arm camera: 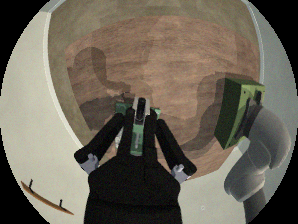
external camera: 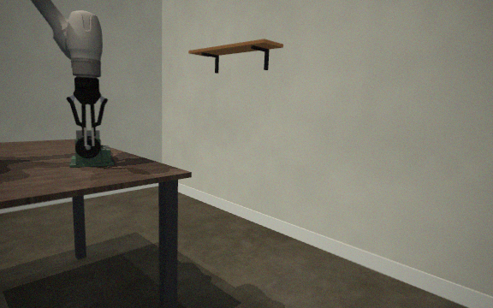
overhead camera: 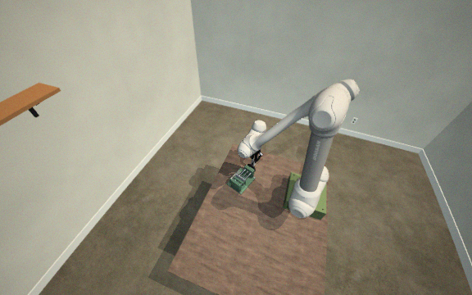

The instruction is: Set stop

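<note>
My hand is 2 cm to the right of the black handwheel and 2 cm above it.
</note>
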